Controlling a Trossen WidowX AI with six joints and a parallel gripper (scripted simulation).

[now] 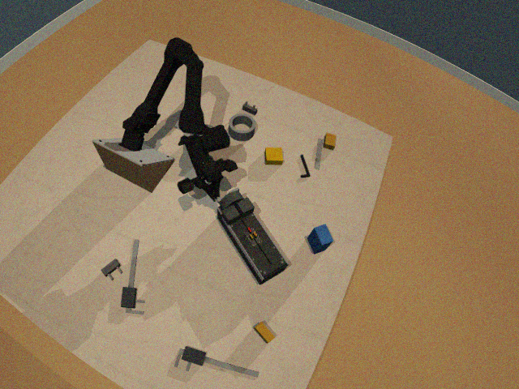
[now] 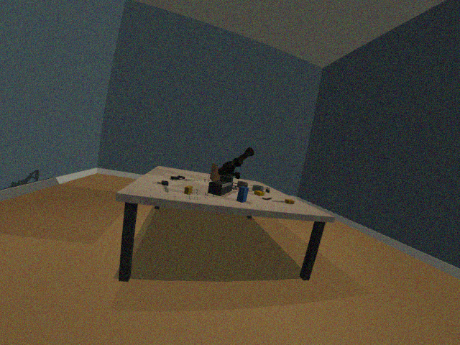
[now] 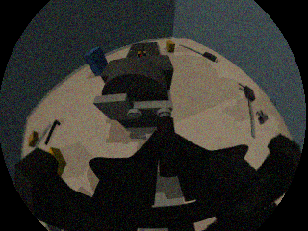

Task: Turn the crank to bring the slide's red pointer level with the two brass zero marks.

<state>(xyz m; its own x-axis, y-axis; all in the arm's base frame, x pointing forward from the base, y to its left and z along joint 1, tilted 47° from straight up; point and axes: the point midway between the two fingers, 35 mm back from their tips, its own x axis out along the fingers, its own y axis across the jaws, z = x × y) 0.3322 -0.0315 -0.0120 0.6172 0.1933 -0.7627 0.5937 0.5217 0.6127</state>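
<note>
The crank handle lies 10 mm behind my gripper tip, 10 mm to the left of it and 30 mm above it. From my gripper tip the other things lie so: yellow block: 100 mm ahead, 270 mm to the left, 50 mm below; red pointer: 130 mm ahead, 60 mm to the right, 20 mm above; blue cube: 350 mm ahead, 10 mm to the left, 20 mm below.
</note>
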